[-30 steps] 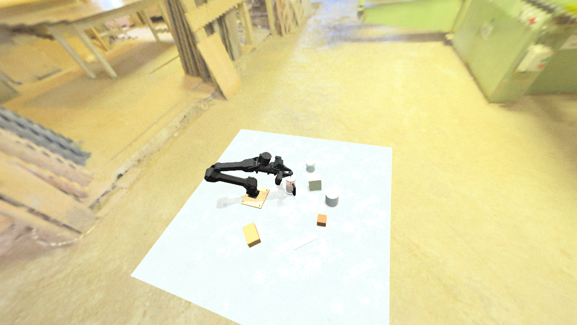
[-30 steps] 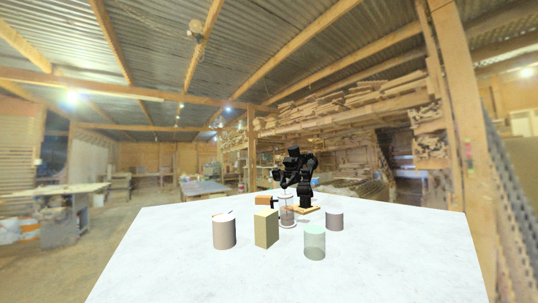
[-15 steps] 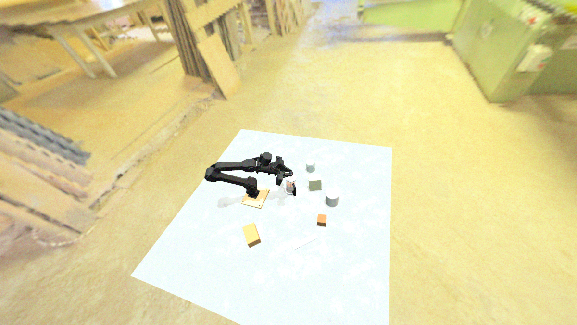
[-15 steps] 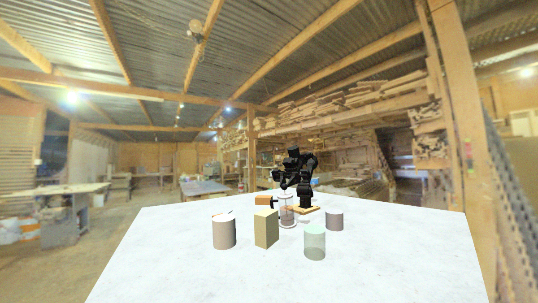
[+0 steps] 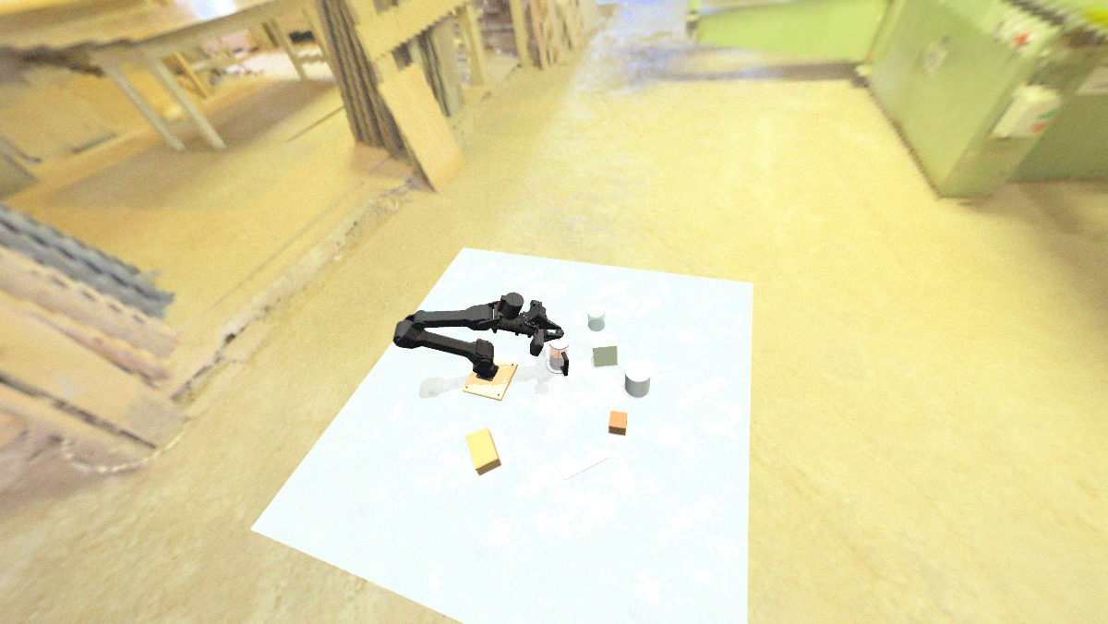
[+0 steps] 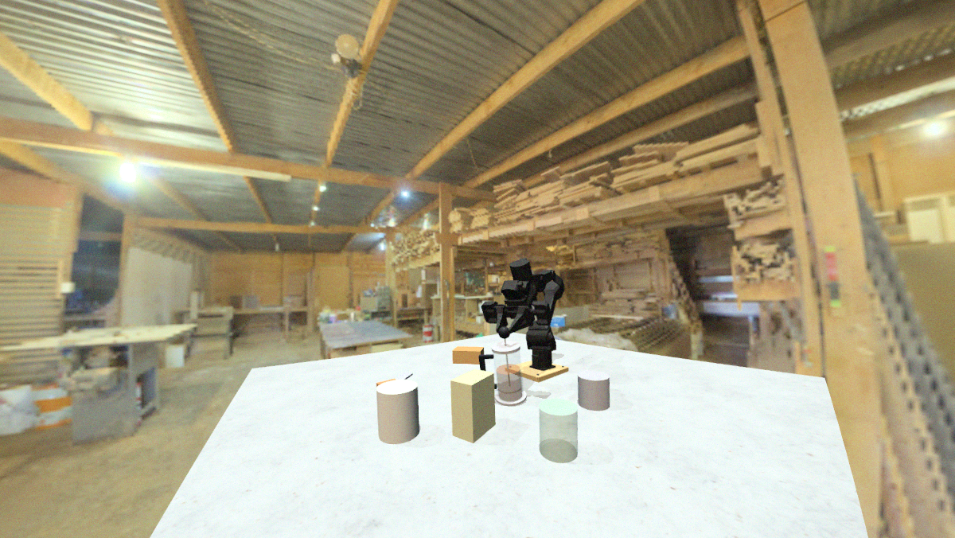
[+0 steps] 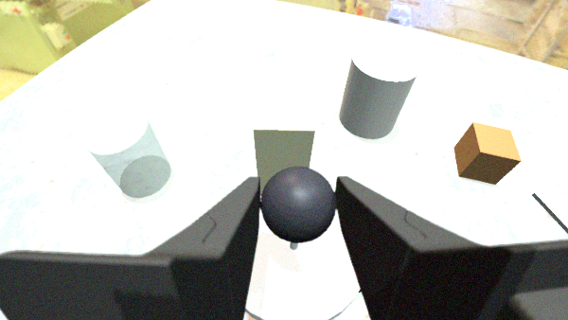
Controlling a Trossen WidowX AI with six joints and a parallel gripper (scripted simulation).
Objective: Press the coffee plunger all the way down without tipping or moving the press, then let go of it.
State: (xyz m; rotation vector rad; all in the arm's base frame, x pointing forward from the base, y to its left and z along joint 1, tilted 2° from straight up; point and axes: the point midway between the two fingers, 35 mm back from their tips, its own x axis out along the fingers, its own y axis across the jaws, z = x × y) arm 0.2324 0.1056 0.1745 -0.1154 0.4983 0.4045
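The coffee press is 10 mm behind my gripper tip, 20 mm to the right of it and 90 mm below it. From my gripper tip the other things lie so: olive block 120 mm ahead, 50 mm to the left, 120 mm below; then orange cube 230 mm ahead, 180 mm to the right, 150 mm below; then tan block 130 mm behind, 380 mm to the right, 150 mm below.
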